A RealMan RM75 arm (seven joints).
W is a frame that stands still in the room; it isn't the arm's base.
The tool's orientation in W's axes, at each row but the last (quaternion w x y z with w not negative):
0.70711, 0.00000, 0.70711, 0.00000
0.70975, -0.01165, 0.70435, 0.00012
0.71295, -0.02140, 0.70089, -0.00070
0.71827, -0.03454, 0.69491, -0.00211
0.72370, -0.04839, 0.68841, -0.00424
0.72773, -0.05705, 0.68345, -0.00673
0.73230, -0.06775, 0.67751, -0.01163
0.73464, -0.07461, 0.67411, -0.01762
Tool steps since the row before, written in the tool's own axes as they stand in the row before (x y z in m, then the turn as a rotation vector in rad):
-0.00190, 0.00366, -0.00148, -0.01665, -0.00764, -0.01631
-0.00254, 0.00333, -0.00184, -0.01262, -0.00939, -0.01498
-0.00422, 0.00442, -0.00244, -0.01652, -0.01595, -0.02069
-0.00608, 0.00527, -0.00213, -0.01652, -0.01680, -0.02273
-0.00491, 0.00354, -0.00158, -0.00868, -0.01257, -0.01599
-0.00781, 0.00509, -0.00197, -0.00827, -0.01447, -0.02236
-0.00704, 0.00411, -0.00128, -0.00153, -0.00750, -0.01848
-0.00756, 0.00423, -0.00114, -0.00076, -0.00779, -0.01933
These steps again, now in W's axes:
-0.00148, 0.00366, 0.00190, -0.01631, -0.00764, 0.01665
-0.00191, 0.00334, 0.00247, -0.01492, -0.00943, 0.01266
-0.00264, 0.00447, 0.00404, -0.02050, -0.01603, 0.01667
-0.00257, 0.00547, 0.00572, -0.02250, -0.01698, 0.01665
-0.00205, 0.00378, 0.00455, -0.01563, -0.01291, 0.00884
-0.00282, 0.00560, 0.00718, -0.02182, -0.01530, 0.00823
-0.00215, 0.00473, 0.00641, -0.01793, -0.00881, 0.00103
-0.00213, 0.00504, 0.00681, -0.01868, -0.00926, 0.00024

